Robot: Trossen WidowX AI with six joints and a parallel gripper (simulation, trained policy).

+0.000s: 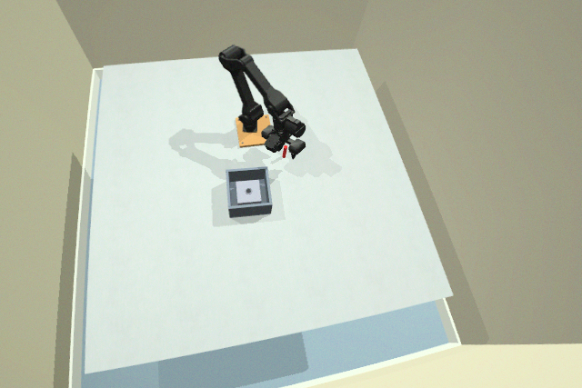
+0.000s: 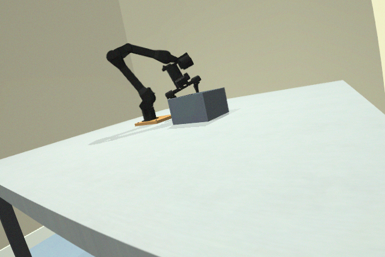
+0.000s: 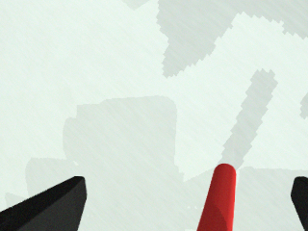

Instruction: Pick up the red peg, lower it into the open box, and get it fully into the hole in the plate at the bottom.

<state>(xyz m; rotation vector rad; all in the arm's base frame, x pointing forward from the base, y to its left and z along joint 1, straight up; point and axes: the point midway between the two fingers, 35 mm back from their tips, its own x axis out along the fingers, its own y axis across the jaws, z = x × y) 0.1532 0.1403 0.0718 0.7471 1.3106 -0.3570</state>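
My gripper tip is now 2 cm past the red peg and 1 cm above it. Round my gripper tip: pale plate 17 cm ahead, 14 cm to the right, 1 cm below; grey box 17 cm ahead, 14 cm to the right, 3 cm below.
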